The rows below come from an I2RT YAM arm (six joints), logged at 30 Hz.
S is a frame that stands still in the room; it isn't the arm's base.
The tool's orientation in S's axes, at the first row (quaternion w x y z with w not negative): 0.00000 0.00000 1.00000 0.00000
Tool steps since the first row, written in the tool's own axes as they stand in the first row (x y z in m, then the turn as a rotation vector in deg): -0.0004 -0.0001 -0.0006 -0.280 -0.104 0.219; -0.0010 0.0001 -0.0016 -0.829 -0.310 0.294; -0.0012 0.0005 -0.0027 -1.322 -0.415 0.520; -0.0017 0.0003 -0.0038 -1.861 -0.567 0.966; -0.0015 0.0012 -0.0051 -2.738 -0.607 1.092; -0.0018 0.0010 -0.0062 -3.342 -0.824 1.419; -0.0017 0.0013 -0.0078 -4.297 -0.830 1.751; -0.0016 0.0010 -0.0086 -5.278 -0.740 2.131; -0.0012 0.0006 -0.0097 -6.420 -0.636 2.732; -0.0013 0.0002 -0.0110 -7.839 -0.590 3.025; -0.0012 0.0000 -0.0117 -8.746 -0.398 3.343; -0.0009 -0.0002 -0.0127 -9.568 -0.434 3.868; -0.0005 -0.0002 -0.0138 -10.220 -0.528 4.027
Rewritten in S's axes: 0.0004 -0.0001 0.0006 0.280 -0.104 -0.219; 0.0010 0.0001 0.0016 0.829 -0.310 -0.294; 0.0012 0.0005 0.0027 1.322 -0.415 -0.520; 0.0017 0.0003 0.0038 1.861 -0.567 -0.966; 0.0015 0.0012 0.0051 2.738 -0.607 -1.092; 0.0018 0.0010 0.0062 3.342 -0.824 -1.419; 0.0017 0.0013 0.0078 4.297 -0.830 -1.751; 0.0016 0.0010 0.0086 5.278 -0.740 -2.131; 0.0012 0.0006 0.0097 6.420 -0.636 -2.732; 0.0013 0.0002 0.0110 7.839 -0.590 -3.025; 0.0012 0.0000 0.0117 8.746 -0.398 -3.343; 0.0009 -0.0002 0.0127 9.568 -0.434 -3.868; 0.0005 -0.0002 0.0138 10.220 -0.528 -4.027
